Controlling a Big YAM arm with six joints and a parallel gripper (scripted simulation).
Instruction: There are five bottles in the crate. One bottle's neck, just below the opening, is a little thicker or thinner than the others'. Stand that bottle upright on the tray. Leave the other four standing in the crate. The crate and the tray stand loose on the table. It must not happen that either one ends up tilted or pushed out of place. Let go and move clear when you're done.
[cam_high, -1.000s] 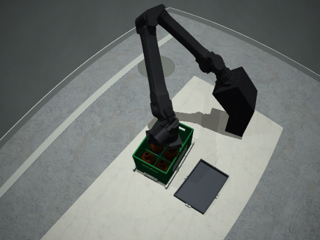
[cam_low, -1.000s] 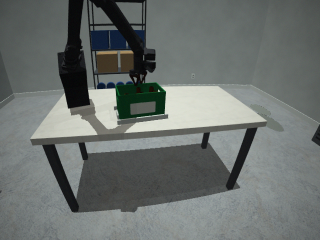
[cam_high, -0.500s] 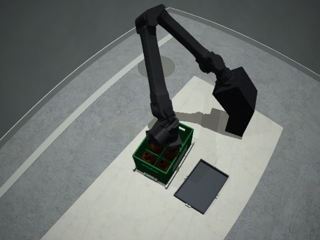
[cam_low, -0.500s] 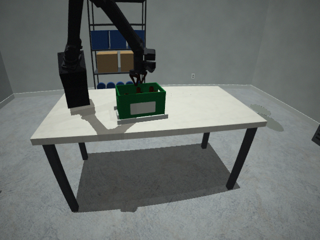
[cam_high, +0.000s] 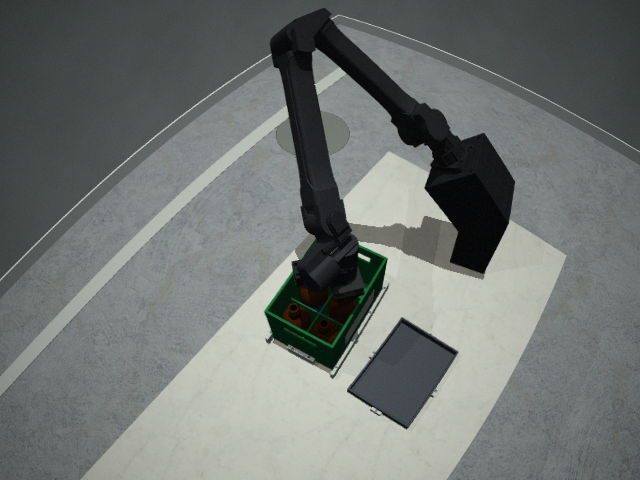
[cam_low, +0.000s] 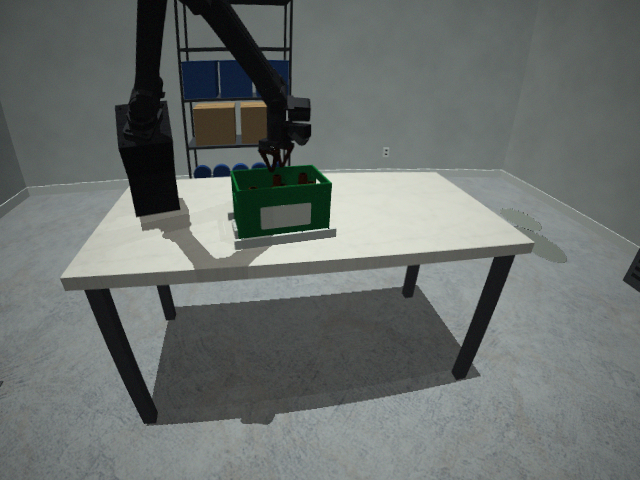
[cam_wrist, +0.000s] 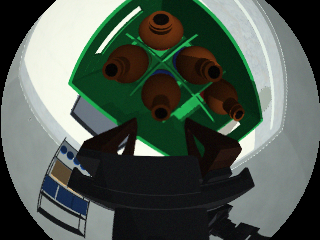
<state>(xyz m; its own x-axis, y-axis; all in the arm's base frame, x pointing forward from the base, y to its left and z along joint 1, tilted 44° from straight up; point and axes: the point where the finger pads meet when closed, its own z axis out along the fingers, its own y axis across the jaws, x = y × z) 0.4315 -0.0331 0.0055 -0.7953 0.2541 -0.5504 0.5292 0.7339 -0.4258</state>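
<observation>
My gripper is now 110 mm above the crate, 40 mm to the left of it and 10 mm short of it. The rest, counted from my hand: tray (220 mm to the left, 180 mm below, 10 mm ahead).
</observation>
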